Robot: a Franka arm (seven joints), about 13 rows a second.
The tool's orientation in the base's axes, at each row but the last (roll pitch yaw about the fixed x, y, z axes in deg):
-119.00, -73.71, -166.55
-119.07, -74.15, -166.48
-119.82, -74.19, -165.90
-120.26, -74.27, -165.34
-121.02, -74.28, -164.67
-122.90, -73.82, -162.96
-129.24, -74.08, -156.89
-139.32, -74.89, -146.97
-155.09, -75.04, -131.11
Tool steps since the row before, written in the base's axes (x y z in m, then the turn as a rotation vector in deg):
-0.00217, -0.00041, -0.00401, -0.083, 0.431, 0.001
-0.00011, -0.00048, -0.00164, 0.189, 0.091, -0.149
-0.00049, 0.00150, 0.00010, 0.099, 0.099, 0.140
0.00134, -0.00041, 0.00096, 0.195, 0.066, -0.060
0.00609, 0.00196, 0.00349, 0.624, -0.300, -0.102
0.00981, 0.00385, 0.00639, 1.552, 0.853, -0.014
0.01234, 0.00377, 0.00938, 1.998, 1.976, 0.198
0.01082, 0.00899, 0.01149, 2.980, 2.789, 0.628
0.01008, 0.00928, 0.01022, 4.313, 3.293, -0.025
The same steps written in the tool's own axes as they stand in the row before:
-0.00323, 0.00289, 0.00148, -0.005, 0.196, -0.393
-0.00152, 0.00036, 0.00071, -0.199, -0.115, -0.115
0.00013, 0.00085, -0.00133, 0.102, -0.098, -0.139
0.00060, -0.00159, -0.00007, -0.113, -0.149, -0.104
0.00163, -0.00594, -0.00390, -0.240, -0.641, 0.144
0.00321, -0.00953, -0.00713, -0.497, -1.199, -1.205
0.00550, -0.01242, -0.00837, -0.526, -1.335, -2.424
0.00745, -0.00950, -0.01357, -0.441, -2.094, -3.532
0.00636, -0.00801, -0.01370, -1.397, -3.144, -4.196

